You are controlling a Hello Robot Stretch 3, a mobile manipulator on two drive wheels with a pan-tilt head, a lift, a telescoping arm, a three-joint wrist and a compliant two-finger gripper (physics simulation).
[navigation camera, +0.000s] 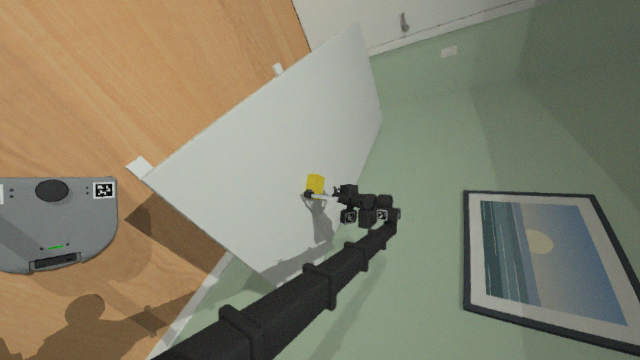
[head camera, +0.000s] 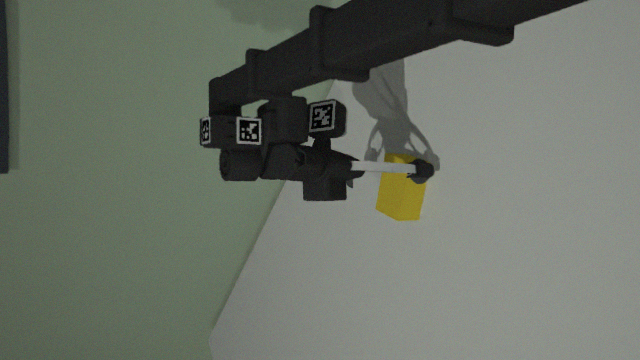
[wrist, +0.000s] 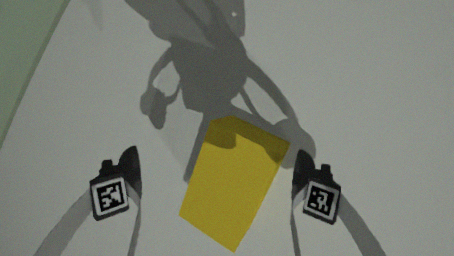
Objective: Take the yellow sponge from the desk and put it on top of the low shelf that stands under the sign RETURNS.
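Where they show: gripper, fingertip midpoint: [navigation camera: 319, 191] [head camera: 388, 174]; robot's base, link origin: [navigation camera: 53, 189].
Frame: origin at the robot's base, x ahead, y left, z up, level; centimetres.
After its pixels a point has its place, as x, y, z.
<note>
The yellow sponge [head camera: 400, 197] {2.4, -67.9, 76.5} [navigation camera: 315, 183] {2.4, -67.7, 76.5} [wrist: 230, 190] lies on the white desk [head camera: 525, 225] {5.5, -48.4, 72.0} [navigation camera: 225, 175] {5.6, -31.1, 72.0} [wrist: 390, 75]. My gripper [head camera: 419, 171] [navigation camera: 309, 194] {-1.3, -70.9, 76.6} [wrist: 217, 166] {-1.3, -70.9, 76.6} is open, pointing down above the desk. In the wrist view the sponge shows between the two fingertips, turned slightly, with a gap to each; its upper right corner is close to the right fingertip. The gripper's shadow falls across the sponge's upper end and the desk beside it, apart from the fingers. In the head view one finger hides part of the sponge. The low shelf and the RETURNS sign do not show.
The green wall [head camera: 100, 225] {10.7, -135.5, 111.8} [navigation camera: 425, 165] {12.1, -137.1, 109.8} runs along the desk's far edge, with a framed picture [navigation camera: 545, 250] {-20.2, -98.5, 153.8} on it. My extended arm [head camera: 390, 37] {-8.7, -28.9, 110.0} [navigation camera: 300, 295] {-8.4, -18.4, 109.7} reaches over the desk. My base [navigation camera: 75, 220] {-10.6, -5.1, 16.0} stands on the wooden floor [navigation camera: 100, 75] {48.9, -13.5, 0.0} near a desk corner.
</note>
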